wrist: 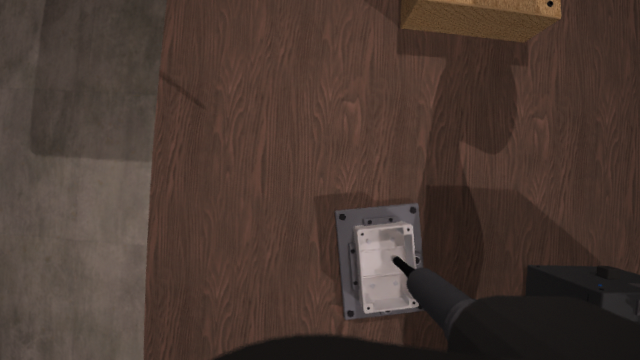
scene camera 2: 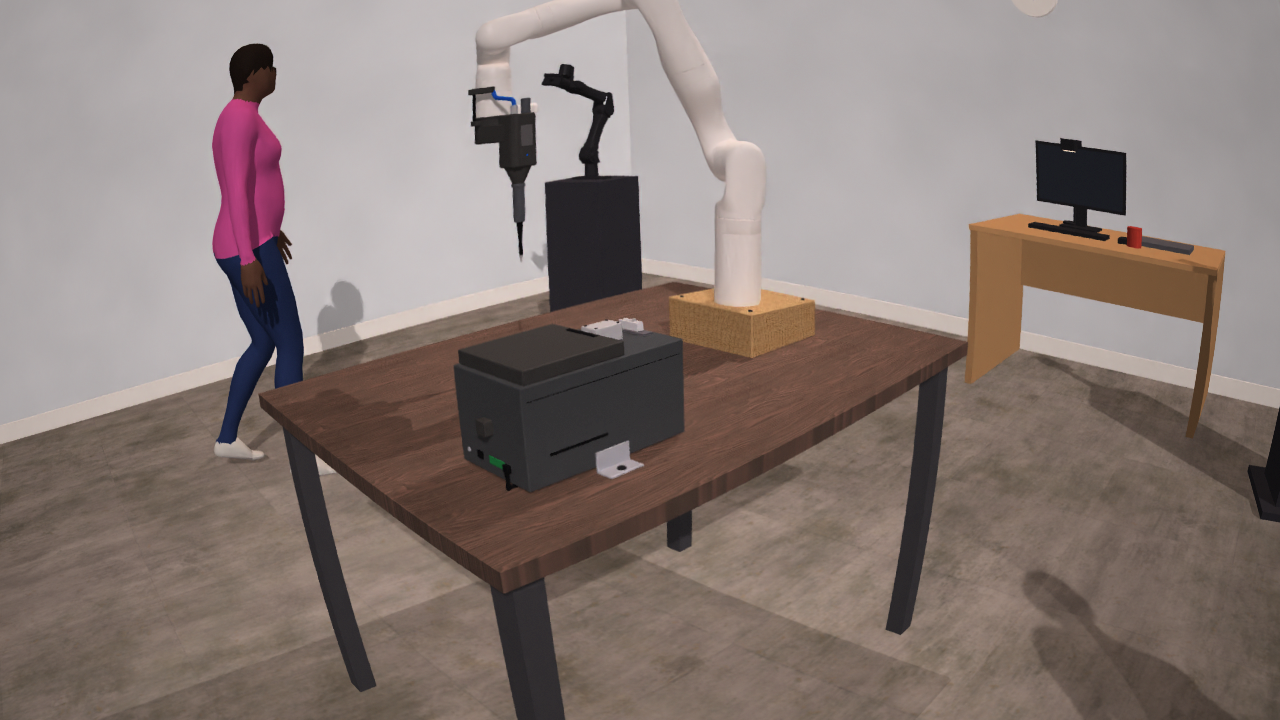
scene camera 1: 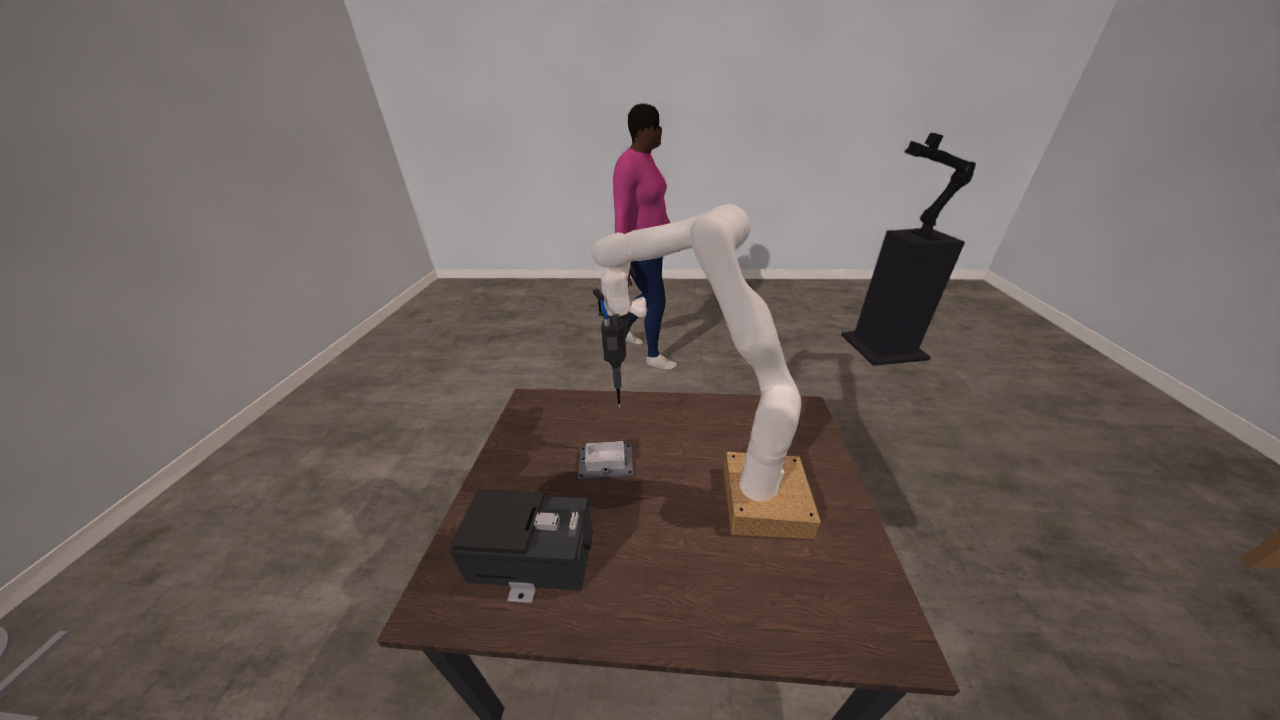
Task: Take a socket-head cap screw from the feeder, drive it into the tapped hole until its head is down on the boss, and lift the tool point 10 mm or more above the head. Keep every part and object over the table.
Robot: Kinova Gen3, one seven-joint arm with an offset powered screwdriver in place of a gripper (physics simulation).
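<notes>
My screwdriver point(scene camera 1: 618, 402) point(scene camera 2: 520, 256) point(wrist: 395, 259) points down, its bit tip high above the table. A small light piece shows at the black bit's tip, seemingly a screw on the bit; its shape is too small to make out. The open white housing point(scene camera 1: 605, 462) point(wrist: 377, 261) sits on a grey fixture plate point(scene camera 1: 584, 470) point(wrist: 345, 232). In the wrist view the tip overlaps the housing's inside. Small dark holes show at its corners; I cannot tell which hole is the tapped one. The black screw feeder point(scene camera 1: 523, 559) point(scene camera 2: 599, 411) point(wrist: 560, 287) stands apart from the plate.
The arm stands on a wooden base block point(scene camera 1: 774, 519) point(scene camera 2: 716, 326) point(wrist: 465, 22) on the dark wooden table point(scene camera 1: 716, 608) point(scene camera 2: 805, 376) point(wrist: 250, 150). A small metal bracket point(scene camera 1: 520, 593) point(scene camera 2: 617, 462) is at the feeder's side. A person point(scene camera 1: 640, 192) point(scene camera 2: 246, 179) stands beyond the table.
</notes>
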